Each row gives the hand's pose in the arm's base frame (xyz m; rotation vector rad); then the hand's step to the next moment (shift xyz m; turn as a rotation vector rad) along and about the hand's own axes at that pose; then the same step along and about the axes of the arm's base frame.
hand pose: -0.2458 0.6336 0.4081 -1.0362 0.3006 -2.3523
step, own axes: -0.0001 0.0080 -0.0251 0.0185 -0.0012 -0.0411
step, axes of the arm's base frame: -0.0152 -0.0069 -0.0203 -0.0409 -0.0101 -0.0161
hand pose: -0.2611 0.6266 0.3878 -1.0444 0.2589 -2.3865
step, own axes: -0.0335 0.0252 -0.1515 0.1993 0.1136 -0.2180
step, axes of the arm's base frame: -0.0816 -0.0084 -0.1341 -0.2287 -0.2087 -0.0657
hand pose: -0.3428 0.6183 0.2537 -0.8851 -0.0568 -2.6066
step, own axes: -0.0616 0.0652 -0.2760 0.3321 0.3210 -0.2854
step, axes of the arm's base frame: -0.0906 -0.0830 -0.2629 -0.2872 -0.4571 -0.0582
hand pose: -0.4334 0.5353 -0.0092 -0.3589 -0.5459 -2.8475
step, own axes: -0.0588 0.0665 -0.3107 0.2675 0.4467 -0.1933
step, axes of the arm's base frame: 0.0120 -0.1706 -0.2742 -0.1756 -0.5246 0.0488
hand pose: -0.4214 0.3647 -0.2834 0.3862 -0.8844 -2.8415
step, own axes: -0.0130 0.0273 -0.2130 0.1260 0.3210 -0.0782
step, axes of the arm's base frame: 0.0745 -0.1341 -0.1509 -0.0800 -0.3306 0.0966
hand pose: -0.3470 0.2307 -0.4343 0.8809 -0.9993 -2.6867
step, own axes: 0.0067 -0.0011 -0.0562 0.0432 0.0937 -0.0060
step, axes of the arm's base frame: 0.0267 -0.0324 -0.0380 -0.0382 -0.0893 0.0354
